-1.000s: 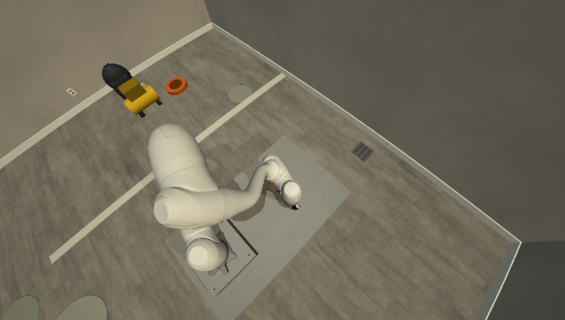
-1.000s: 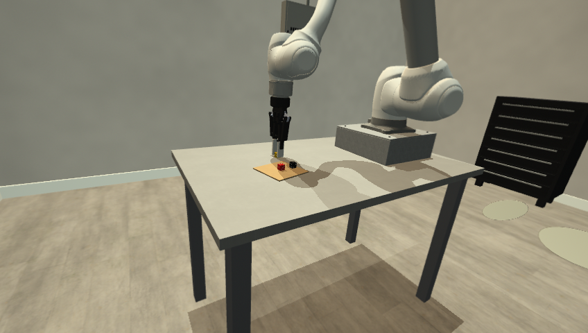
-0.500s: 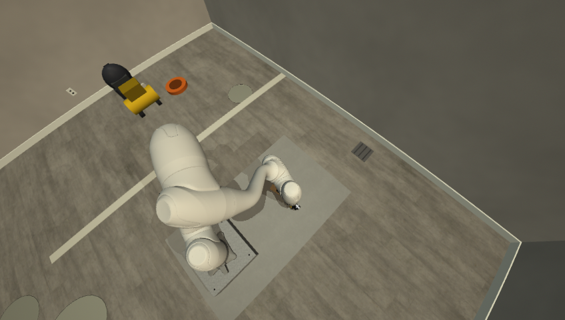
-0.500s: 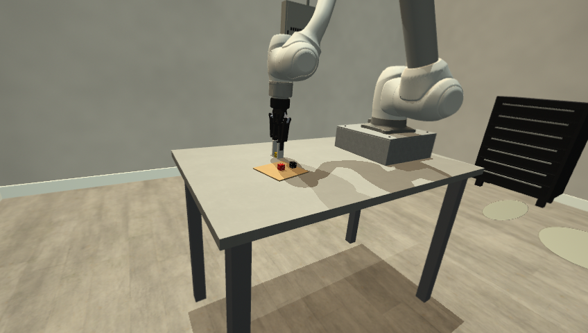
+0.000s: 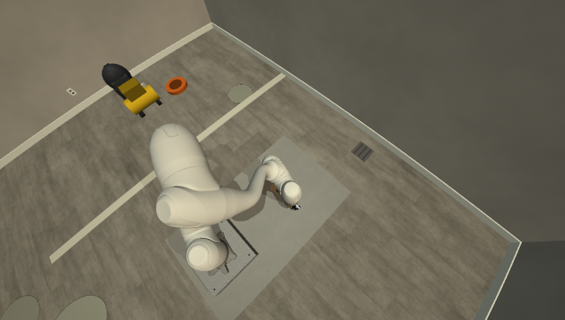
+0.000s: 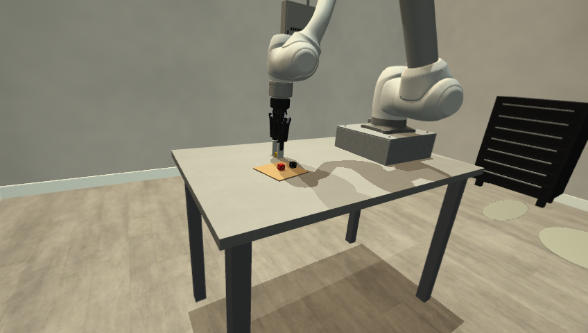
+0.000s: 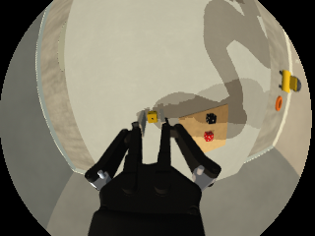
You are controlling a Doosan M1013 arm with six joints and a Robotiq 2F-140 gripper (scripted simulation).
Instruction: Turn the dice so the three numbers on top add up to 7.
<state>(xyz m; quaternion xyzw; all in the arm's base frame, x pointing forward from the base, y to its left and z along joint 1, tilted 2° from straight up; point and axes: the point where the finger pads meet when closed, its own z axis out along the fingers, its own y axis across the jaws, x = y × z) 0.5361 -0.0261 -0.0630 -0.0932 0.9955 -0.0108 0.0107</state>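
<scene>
Right now my hand is 2 cm above the yellow die. The rest, counted from my hand: tan mat (4 cm ahead, 15 cm to the left, 3 cm below); then red die (4 cm ahead, 15 cm to the left, 2 cm below); then small white die (1 cm behind, 14 cm to the left, 2 cm below).
</scene>
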